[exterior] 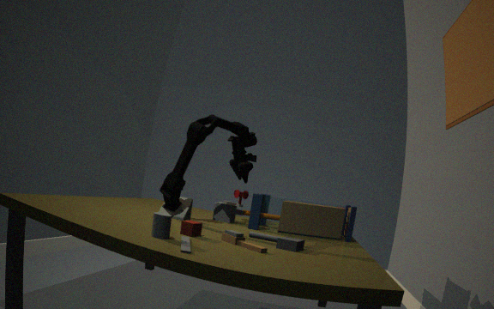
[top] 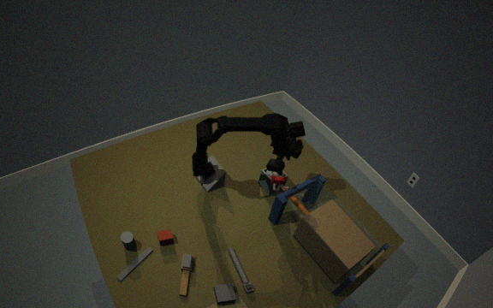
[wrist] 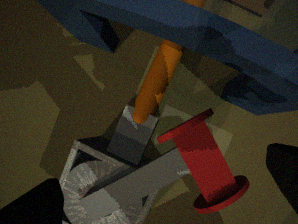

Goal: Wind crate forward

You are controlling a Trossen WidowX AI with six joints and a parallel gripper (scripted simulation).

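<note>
The red grip lies 1 cm ahead of my gripper tip, 2 cm to the right of it and 8 cm below it. Also, from my gripper tip: grey crank handle: 2 cm behind, 11 cm below; grey block: 35 cm ahead, 42 cm to the right, 19 cm below; grey winch: 9 cm behind, 2 cm to the left, 18 cm below.
</note>
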